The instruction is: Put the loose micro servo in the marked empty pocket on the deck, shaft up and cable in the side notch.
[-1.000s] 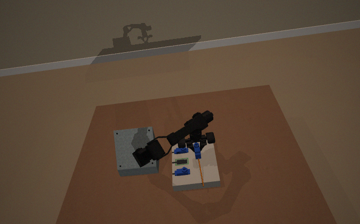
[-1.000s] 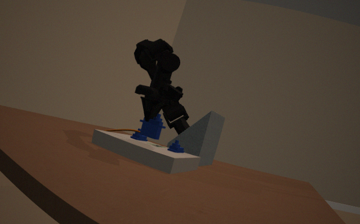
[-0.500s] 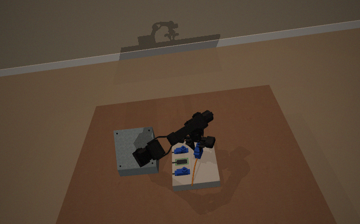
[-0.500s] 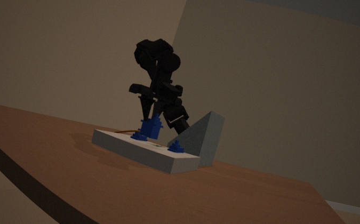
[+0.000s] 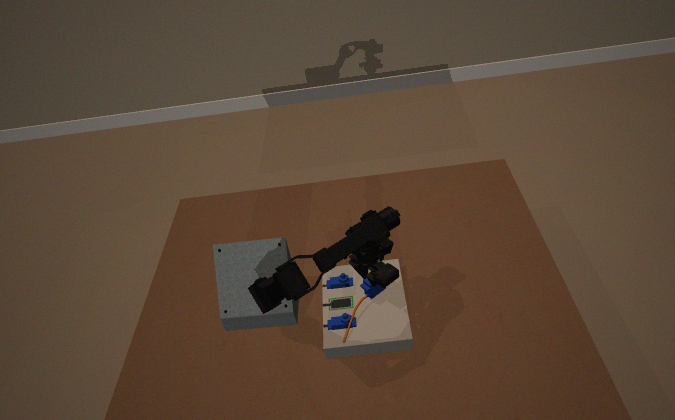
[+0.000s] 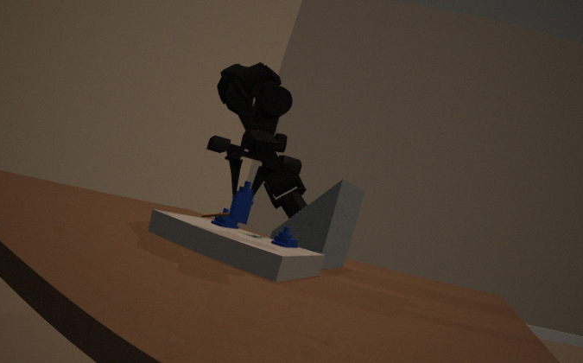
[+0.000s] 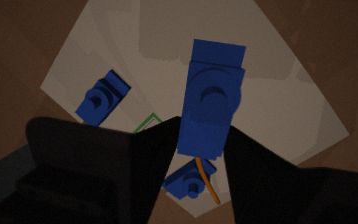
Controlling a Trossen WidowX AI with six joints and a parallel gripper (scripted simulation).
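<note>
My gripper tip is 10 cm above the pale deck and 2 cm short of it.
</note>
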